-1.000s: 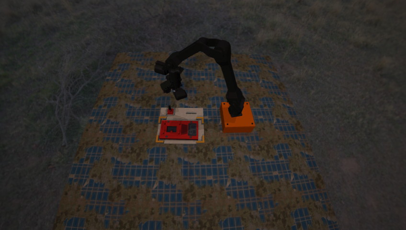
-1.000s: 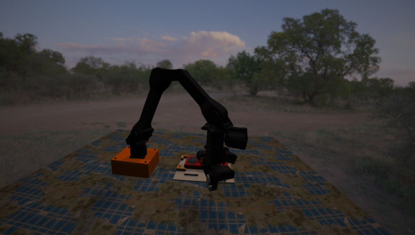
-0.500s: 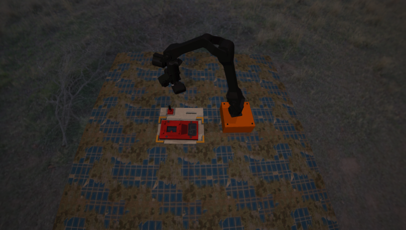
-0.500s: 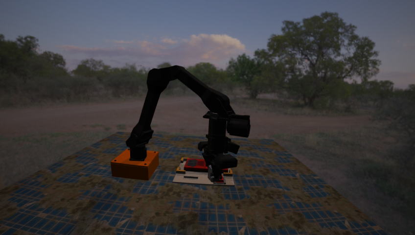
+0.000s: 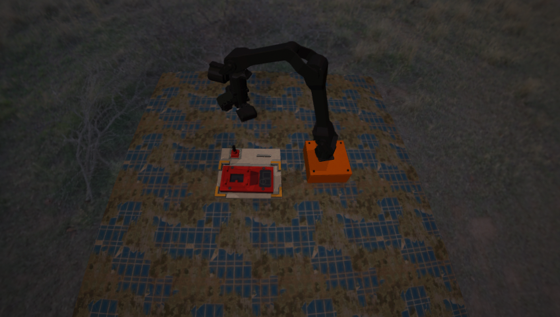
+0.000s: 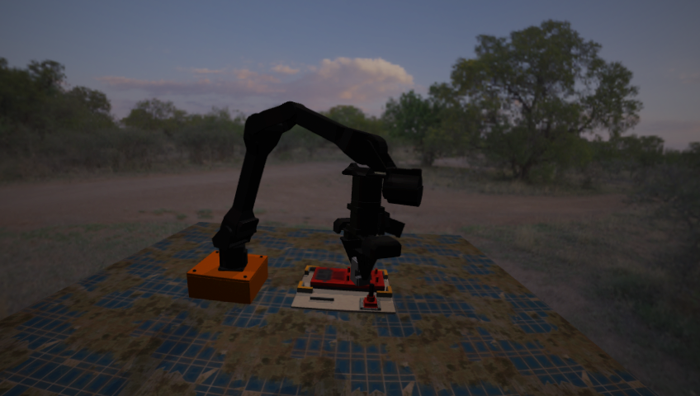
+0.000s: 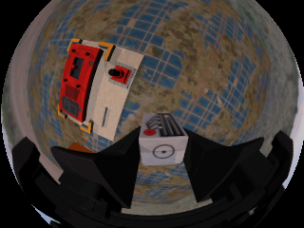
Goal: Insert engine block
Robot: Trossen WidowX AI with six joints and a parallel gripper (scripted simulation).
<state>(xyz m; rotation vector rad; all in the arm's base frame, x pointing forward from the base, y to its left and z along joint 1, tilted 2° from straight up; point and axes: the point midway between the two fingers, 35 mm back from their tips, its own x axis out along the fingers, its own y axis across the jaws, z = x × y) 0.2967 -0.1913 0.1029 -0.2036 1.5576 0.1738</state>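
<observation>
The grey engine block lies 1 cm to the right of my gripper tip and 1 cm above it.
</observation>
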